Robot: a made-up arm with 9 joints. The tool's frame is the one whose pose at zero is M. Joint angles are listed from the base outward.
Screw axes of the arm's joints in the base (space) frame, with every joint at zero. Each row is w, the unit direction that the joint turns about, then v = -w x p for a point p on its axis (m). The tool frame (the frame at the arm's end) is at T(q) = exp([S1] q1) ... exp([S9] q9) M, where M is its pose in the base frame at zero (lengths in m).
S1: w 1 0 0 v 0.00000 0.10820 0.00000
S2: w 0 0 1 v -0.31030 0.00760 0.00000
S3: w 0 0 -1 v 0.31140 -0.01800 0.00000
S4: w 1 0 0 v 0.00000 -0.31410 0.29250
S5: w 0 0 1 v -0.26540 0.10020 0.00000
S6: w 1 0 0 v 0.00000 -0.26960 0.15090
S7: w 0 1 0 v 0.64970 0.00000 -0.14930
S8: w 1 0 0 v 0.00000 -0.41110 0.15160
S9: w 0 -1 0 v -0.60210 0.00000 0.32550
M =
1 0 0 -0.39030
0 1 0 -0.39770
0 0 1 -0.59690
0 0 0 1
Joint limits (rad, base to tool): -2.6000..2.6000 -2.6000..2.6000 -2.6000..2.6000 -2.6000..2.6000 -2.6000..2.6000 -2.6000..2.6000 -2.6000..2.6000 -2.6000..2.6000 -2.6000..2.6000
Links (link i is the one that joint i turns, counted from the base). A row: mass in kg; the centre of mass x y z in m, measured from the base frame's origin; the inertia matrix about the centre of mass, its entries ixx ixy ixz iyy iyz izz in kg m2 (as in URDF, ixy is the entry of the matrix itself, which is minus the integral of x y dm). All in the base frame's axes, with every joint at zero. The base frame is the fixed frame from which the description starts. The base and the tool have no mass.
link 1: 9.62; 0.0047 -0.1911 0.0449; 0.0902 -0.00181 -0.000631 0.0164 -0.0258 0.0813
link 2: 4.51; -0.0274 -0.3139 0.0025; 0.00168 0 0 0.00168 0 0.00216
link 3: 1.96; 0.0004 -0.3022 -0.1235; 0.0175 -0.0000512 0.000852 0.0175 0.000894 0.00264
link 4: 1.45; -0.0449 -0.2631 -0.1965; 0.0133 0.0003 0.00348 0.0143 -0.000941 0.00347
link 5: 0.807; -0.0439 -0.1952 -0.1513; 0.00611 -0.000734 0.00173 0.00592 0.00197 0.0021
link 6: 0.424; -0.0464 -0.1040 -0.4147; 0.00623 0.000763 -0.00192 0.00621 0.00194 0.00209
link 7: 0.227; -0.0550 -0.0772 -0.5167; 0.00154 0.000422 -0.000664 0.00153 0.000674 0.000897
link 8: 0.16; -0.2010 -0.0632 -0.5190; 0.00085 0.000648 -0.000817 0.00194 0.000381 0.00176
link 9: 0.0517; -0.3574 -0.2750 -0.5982; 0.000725 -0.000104 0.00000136 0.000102 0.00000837 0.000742
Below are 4 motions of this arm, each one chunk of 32 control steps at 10 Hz.
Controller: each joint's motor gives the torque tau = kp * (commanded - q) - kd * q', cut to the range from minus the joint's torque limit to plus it. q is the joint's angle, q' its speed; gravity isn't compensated. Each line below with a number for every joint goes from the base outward.
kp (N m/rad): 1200 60 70 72 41 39 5.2 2.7 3.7
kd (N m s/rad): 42 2.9 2.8 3 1.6 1.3 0.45 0.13 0.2
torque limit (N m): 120 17 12 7.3 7.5 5 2.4 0.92 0.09
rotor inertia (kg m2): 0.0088 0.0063 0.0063 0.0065 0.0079 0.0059 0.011 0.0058 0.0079
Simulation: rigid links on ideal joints. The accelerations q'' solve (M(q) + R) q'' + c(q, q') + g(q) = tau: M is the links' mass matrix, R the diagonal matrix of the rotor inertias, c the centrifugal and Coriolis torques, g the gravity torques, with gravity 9.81 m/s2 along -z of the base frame. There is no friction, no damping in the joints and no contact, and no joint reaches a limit. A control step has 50 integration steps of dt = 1/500 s. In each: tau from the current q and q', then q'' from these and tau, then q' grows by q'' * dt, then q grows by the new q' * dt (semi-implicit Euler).
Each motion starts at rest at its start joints. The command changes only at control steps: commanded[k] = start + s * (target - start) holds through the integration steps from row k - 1 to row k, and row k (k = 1, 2, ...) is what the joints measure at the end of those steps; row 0 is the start. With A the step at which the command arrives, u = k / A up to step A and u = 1 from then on. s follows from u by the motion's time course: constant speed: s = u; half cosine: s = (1 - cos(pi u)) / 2; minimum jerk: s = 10 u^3 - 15 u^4 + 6 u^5; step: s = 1 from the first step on.
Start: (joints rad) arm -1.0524 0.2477 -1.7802 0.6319 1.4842 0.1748 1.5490 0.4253 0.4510
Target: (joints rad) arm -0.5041 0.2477 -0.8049 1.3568 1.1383 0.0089 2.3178 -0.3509 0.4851
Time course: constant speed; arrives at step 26
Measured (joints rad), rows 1 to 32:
1: -0.9900 0.2501 -1.7619 0.6775 1.4818 0.1541 1.5514 0.3981 0.4535
2: -0.9579 0.2328 -1.7102 0.6843 1.4865 0.0871 1.6076 0.2254 0.4576
3: -0.9442 0.2093 -1.6519 0.7120 1.4449 0.0884 1.6723 0.1503 0.4548
4: -0.9232 0.2074 -1.6140 0.7476 1.4243 0.0874 1.6951 0.2101 0.4564
5: -0.9009 0.2158 -1.5840 0.7729 1.4187 0.0851 1.7174 0.2138 0.4598
6: -0.8796 0.2215 -1.5507 0.7987 1.4096 0.0824 1.7498 0.1546 0.4607
7: -0.8581 0.2205 -1.5115 0.8262 1.3953 0.0746 1.7829 0.1077 0.4614
8: -0.8366 0.2155 -1.4694 0.8533 1.3789 0.0645 1.8164 0.0860 0.4629
9: -0.8151 0.2118 -1.4286 0.8801 1.3637 0.0558 1.8504 0.0655 0.4644
10: -0.7937 0.2113 -1.3906 0.9071 1.3505 0.0498 1.8834 0.0362 0.4657
11: -0.7724 0.2127 -1.3541 0.9345 1.3382 0.0450 1.9151 0.0048 0.4670
12: -0.7512 0.2138 -1.3171 0.9621 1.3256 0.0399 1.9465 -0.0234 0.4684
13: -0.7298 0.2136 -1.2791 0.9896 1.3125 0.0337 1.9780 -0.0502 0.4698
14: -0.7085 0.2129 -1.2407 1.0169 1.2993 0.0270 2.0098 -0.0783 0.4711
15: -0.6872 0.2124 -1.2025 1.0444 1.2864 0.0205 2.0416 -0.1075 0.4725
16: -0.6660 0.2127 -1.1649 1.0720 1.2738 0.0147 2.0731 -0.1363 0.4738
17: -0.6448 0.2133 -1.1277 1.0998 1.2613 0.0093 2.1043 -0.1643 0.4752
18: -0.6236 0.2141 -1.0905 1.1277 1.2489 0.0038 2.1354 -0.1921 0.4765
19: -0.6024 0.2146 -1.0531 1.1556 1.2364 -0.0019 2.1664 -0.2203 0.4779
20: -0.5812 0.2151 -1.0157 1.1836 1.2240 -0.0078 2.1974 -0.2489 0.4793
21: -0.5601 0.2156 -0.9783 1.2117 1.2115 -0.0136 2.2283 -0.2776 0.4806
22: -0.5390 0.2164 -0.9411 1.2398 1.1992 -0.0192 2.2591 -0.3060 0.4820
23: -0.5179 0.2173 -0.9040 1.2681 1.1868 -0.0248 2.2898 -0.3344 0.4834
24: -0.4968 0.2182 -0.8669 1.2965 1.1744 -0.0304 2.3204 -0.3627 0.4848
25: -0.4757 0.2191 -0.8298 1.3249 1.1620 -0.0361 2.3509 -0.3912 0.4862
26: -0.4547 0.2200 -0.7927 1.3534 1.1496 -0.0419 2.3814 -0.4197 0.4875
27: -0.4558 0.2119 -0.7828 1.3548 1.1473 -0.0524 2.3825 -0.4414 0.4874
28: -0.4582 0.2155 -0.7860 1.3479 1.1492 -0.0463 2.3867 -0.4335 0.4879
29: -0.4575 0.2248 -0.7942 1.3505 1.1512 -0.0375 2.3944 -0.4160 0.4877
30: -0.4576 0.2300 -0.7982 1.3529 1.1517 -0.0332 2.3941 -0.4087 0.4876
31: -0.4577 0.2287 -0.7966 1.3525 1.1514 -0.0355 2.3920 -0.4114 0.4876
32: -0.4575 0.2243 -0.7928 1.3514 1.1507 -0.0402 2.3912 -0.4182 0.4877

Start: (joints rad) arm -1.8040 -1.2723 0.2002 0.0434 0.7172 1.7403 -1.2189 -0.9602 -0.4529
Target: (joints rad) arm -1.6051 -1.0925 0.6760 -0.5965 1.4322 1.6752 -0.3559 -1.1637 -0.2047
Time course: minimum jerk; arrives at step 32
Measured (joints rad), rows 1 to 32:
1: -1.7921 -1.2571 0.1773 0.0403 0.7363 1.7386 -1.2799 -0.9469 -0.4507
2: -1.7905 -1.2247 0.1494 0.0431 0.7758 1.7414 -1.3387 -0.9619 -0.4498
3: -1.7901 -1.2084 0.1396 0.0430 0.7955 1.7423 -1.3291 -1.0027 -0.4510
4: -1.7882 -1.2139 0.1509 0.0336 0.7919 1.7384 -1.3050 -1.0159 -0.4497
5: -1.7856 -1.2278 0.1716 0.0219 0.7813 1.7362 -1.2978 -0.9926 -0.4448
6: -1.7818 -1.2345 0.1883 0.0103 0.7828 1.7370 -1.2958 -0.9630 -0.4387
7: -1.7765 -1.2280 0.1971 -0.0039 0.8028 1.7364 -1.2828 -0.9588 -0.4325
8: -1.7698 -1.2136 0.2028 -0.0228 0.8343 1.7332 -1.2562 -0.9823 -0.4258
9: -1.7621 -1.1997 0.2131 -0.0457 0.8667 1.7294 -1.2216 -1.0099 -0.4177
10: -1.7535 -1.1913 0.2315 -0.0721 0.8948 1.7263 -1.1851 -1.0212 -0.4078
11: -1.7440 -1.1867 0.2560 -0.1015 0.9209 1.7237 -1.1490 -1.0173 -0.3962
12: -1.7336 -1.1812 0.2821 -0.1333 0.9505 1.7209 -1.1110 -1.0126 -0.3834
13: -1.7225 -1.1717 0.3068 -0.1670 0.9865 1.7173 -1.0684 -1.0174 -0.3700
14: -1.7108 -1.1585 0.3300 -0.2024 1.0278 1.7129 -1.0210 -1.0312 -0.3562
15: -1.6987 -1.1445 0.3539 -0.2390 1.0705 1.7084 -0.9704 -1.0469 -0.3421
16: -1.6865 -1.1321 0.3799 -0.2762 1.1117 1.7041 -0.9183 -1.0579 -0.3276
17: -1.6744 -1.1217 0.4077 -0.3135 1.1508 1.7002 -0.8658 -1.0633 -0.3130
18: -1.6625 -1.1119 0.4355 -0.3502 1.1889 1.6965 -0.8134 -1.0665 -0.2985
19: -1.6510 -1.1016 0.4616 -0.3857 1.2268 1.6927 -0.7617 -1.0716 -0.2845
20: -1.6400 -1.0907 0.4856 -0.4195 1.2640 1.6886 -0.7113 -1.0794 -0.2713
21: -1.6297 -1.0800 0.5078 -0.4510 1.2990 1.6845 -0.6630 -1.0879 -0.2589
22: -1.6204 -1.0706 0.5286 -0.4799 1.3306 1.6809 -0.6177 -1.0945 -0.2475
23: -1.6120 -1.0628 0.5478 -0.5059 1.3583 1.6779 -0.5759 -1.0987 -0.2373
24: -1.6047 -1.0562 0.5649 -0.5286 1.3822 1.6752 -0.5385 -1.1015 -0.2283
25: -1.5986 -1.0504 0.5792 -0.5477 1.4026 1.6728 -0.5059 -1.1043 -0.2207
26: -1.5936 -1.0453 0.5905 -0.5632 1.4195 1.6706 -0.4787 -1.1074 -0.2145
27: -1.5898 -1.0411 0.5992 -0.5752 1.4326 1.6688 -0.4570 -1.1102 -0.2097
28: -1.5870 -1.0381 0.6056 -0.5838 1.4420 1.6675 -0.4407 -1.1120 -0.2062
29: -1.5853 -1.0363 0.6100 -0.5893 1.4479 1.6667 -0.4293 -1.1126 -0.2039
30: -1.5844 -1.0354 0.6125 -0.5923 1.4510 1.6662 -0.4224 -1.1125 -0.2026
31: -1.5841 -1.0350 0.6136 -0.5935 1.4522 1.6660 -0.4191 -1.1122 -0.2020
32: -1.5840 -1.0349 0.6138 -0.5936 1.4524 1.6659 -0.4182 -1.1120 -0.2019

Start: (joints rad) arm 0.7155 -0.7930 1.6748 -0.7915 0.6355 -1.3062 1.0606 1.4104 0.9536
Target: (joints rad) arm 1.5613 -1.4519 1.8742 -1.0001 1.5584 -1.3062 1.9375 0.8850 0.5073
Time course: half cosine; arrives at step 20
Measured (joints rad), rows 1 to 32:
1: 0.7366 -0.8086 1.6968 -0.8237 0.6572 -1.2884 1.0648 1.4904 0.9515
2: 0.7540 -0.8245 1.7042 -0.8309 0.6718 -1.2789 1.0779 1.5185 0.9445
3: 0.7764 -0.8411 1.7082 -0.8329 0.7004 -1.2901 1.1011 1.4967 0.9310
4: 0.8119 -0.8660 1.7151 -0.8437 0.7385 -1.2898 1.1317 1.4669 0.9126
5: 0.8545 -0.8993 1.7256 -0.8545 0.7853 -1.2896 1.1681 1.4387 0.8897
6: 0.9033 -0.9380 1.7375 -0.8660 0.8401 -1.2935 1.2129 1.4121 0.8628
7: 0.9583 -0.9807 1.7500 -0.8789 0.9019 -1.2975 1.2656 1.3804 0.8327
8: 1.0176 -1.0269 1.7634 -0.8925 0.9691 -1.3019 1.3226 1.3412 0.7999
9: 1.0796 -1.0758 1.7774 -0.9063 1.0397 -1.3071 1.3820 1.2969 0.7653
10: 1.1431 -1.1257 1.7915 -0.9200 1.1121 -1.3127 1.4433 1.2497 0.7298
11: 1.2063 -1.1756 1.8053 -0.9333 1.1846 -1.3182 1.5053 1.2006 0.6942
12: 1.2679 -1.2242 1.8185 -0.9460 1.2551 -1.3235 1.5666 1.1504 0.6596
13: 1.3261 -1.2704 1.8310 -0.9577 1.3221 -1.3282 1.6259 1.1005 0.6267
14: 1.3797 -1.3132 1.8423 -0.9684 1.3837 -1.3323 1.6816 1.0528 0.5964
15: 1.4273 -1.3514 1.8523 -0.9776 1.4386 -1.3357 1.7325 1.0090 0.5693
16: 1.4676 -1.3841 1.8607 -0.9854 1.4853 -1.3383 1.7771 0.9710 0.5463
17: 1.4998 -1.4105 1.8673 -0.9913 1.5228 -1.3403 1.8143 0.9397 0.5277
18: 1.5229 -1.4300 1.8720 -0.9954 1.5501 -1.3419 1.8430 0.9163 0.5141
19: 1.5365 -1.4420 1.8747 -0.9975 1.5666 -1.3430 1.8622 0.9013 0.5057
20: 1.5401 -1.4463 1.8753 -0.9974 1.5720 -1.3439 1.8714 0.8951 0.5027
21: 1.5389 -1.4459 1.8745 -0.9955 1.5727 -1.3472 1.8723 0.8947 0.5028
22: 1.5386 -1.4445 1.8734 -0.9944 1.5737 -1.3500 1.8704 0.8962 0.5030
23: 1.5389 -1.4443 1.8733 -0.9950 1.5737 -1.3486 1.8694 0.8972 0.5030
24: 1.5389 -1.4453 1.8741 -0.9953 1.5732 -1.3473 1.8696 0.8967 0.5030
25: 1.5389 -1.4455 1.8743 -0.9952 1.5731 -1.3476 1.8701 0.8958 0.5030
26: 1.5389 -1.4451 1.8739 -0.9952 1.5732 -1.3481 1.8702 0.8958 0.5030
27: 1.5389 -1.4449 1.8738 -0.9951 1.5734 -1.3482 1.8700 0.8963 0.5030
28: 1.5389 -1.4451 1.8739 -0.9951 1.5733 -1.3480 1.8700 0.8965 0.5030
29: 1.5389 -1.4452 1.8740 -0.9952 1.5733 -1.3479 1.8700 0.8963 0.5030
30: 1.5389 -1.4452 1.8739 -0.9952 1.5733 -1.3479 1.8701 0.8961 0.5030
31: 1.5389 -1.4451 1.8739 -0.9952 1.5733 -1.3480 1.8700 0.8962 0.5030
32: 1.5389 -1.4451 1.8739 -0.9951 1.5733 -1.3480 1.8700 0.8962 0.5030

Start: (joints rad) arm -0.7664 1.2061 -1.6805 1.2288 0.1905 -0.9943 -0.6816 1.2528 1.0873
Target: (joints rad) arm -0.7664 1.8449 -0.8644 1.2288 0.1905 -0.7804 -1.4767 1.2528 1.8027
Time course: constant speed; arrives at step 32
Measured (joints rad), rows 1 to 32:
1: -0.7203 1.2284 -1.6642 1.2653 0.1852 -1.0231 -0.7010 1.2457 1.1062
2: -0.7158 1.2691 -1.6569 1.2610 0.1949 -1.0461 -0.7717 1.1753 1.1257
3: -0.7232 1.2810 -1.6221 1.2559 0.1951 -1.0184 -0.8341 1.1703 1.1485
4: -0.7223 1.2939 -1.5909 1.2608 0.1924 -1.0070 -0.8497 1.1997 1.1737
5: -0.7216 1.3189 -1.5701 1.2598 0.1922 -1.0056 -0.8579 1.2109 1.1953
6: -0.7216 1.3413 -1.5461 1.2589 0.1927 -1.0000 -0.8800 1.2122 1.2169
7: -0.7217 1.3601 -1.5192 1.2590 0.1932 -0.9925 -0.9083 1.2090 1.2395
8: -0.7217 1.3798 -1.4932 1.2587 0.1936 -0.9862 -0.9361 1.2057 1.2621
9: -0.7216 1.4005 -1.4682 1.2583 0.1940 -0.9804 -0.9623 1.2067 1.2843
10: -0.7216 1.4212 -1.4430 1.2581 0.1941 -0.9740 -0.9876 1.2103 1.3067
11: -0.7216 1.4415 -1.4175 1.2579 0.1943 -0.9675 -1.0123 1.2130 1.3291
12: -0.7216 1.4618 -1.3920 1.2577 0.1945 -0.9612 -1.0372 1.2139 1.3515
13: -0.7215 1.4821 -1.3665 1.2574 0.1947 -0.9550 -1.0626 1.2144 1.3738
14: -0.7215 1.5024 -1.3411 1.2572 0.1949 -0.9487 -1.0880 1.2155 1.3962
15: -0.7215 1.5228 -1.3156 1.2569 0.1951 -0.9424 -1.1132 1.2169 1.4186
16: -0.7215 1.5431 -1.2902 1.2566 0.1953 -0.9362 -1.1383 1.2184 1.4410
17: -0.7215 1.5634 -1.2647 1.2564 0.1955 -0.9299 -1.1633 1.2196 1.4634
18: -0.7214 1.5837 -1.2392 1.2561 0.1957 -0.9236 -1.1884 1.2208 1.4858
19: -0.7214 1.6040 -1.2137 1.2558 0.1958 -0.9174 -1.2134 1.2220 1.5082
20: -0.7214 1.6243 -1.1882 1.2556 0.1960 -0.9111 -1.2384 1.2232 1.5306
21: -0.7214 1.6445 -1.1627 1.2553 0.1961 -0.9049 -1.2633 1.2244 1.5531
22: -0.7214 1.6648 -1.1372 1.2550 0.1962 -0.8986 -1.2882 1.2256 1.5755
23: -0.7213 1.6851 -1.1117 1.2548 0.1964 -0.8924 -1.3131 1.2267 1.5979
24: -0.7213 1.7053 -1.0862 1.2545 0.1965 -0.8861 -1.3380 1.2278 1.6203
25: -0.7213 1.7255 -1.0607 1.2542 0.1966 -0.8799 -1.3628 1.2290 1.6428
26: -0.7213 1.7458 -1.0351 1.2539 0.1967 -0.8737 -1.3876 1.2301 1.6652
27: -0.7213 1.7660 -1.0096 1.2536 0.1968 -0.8674 -1.4123 1.2312 1.6876
28: -0.7213 1.7862 -0.9840 1.2533 0.1968 -0.8612 -1.4371 1.2322 1.7101
29: -0.7212 1.8064 -0.9585 1.2531 0.1969 -0.8550 -1.4618 1.2333 1.7325
30: -0.7212 1.8266 -0.9329 1.2528 0.1969 -0.8487 -1.4864 1.2343 1.7549
31: -0.7212 1.8467 -0.9073 1.2525 0.1970 -0.8425 -1.5111 1.2353 1.7774
32: -0.7212 1.8669 -0.8818 1.2522 0.1970 -0.8363 -1.5357 1.2363 1.7998

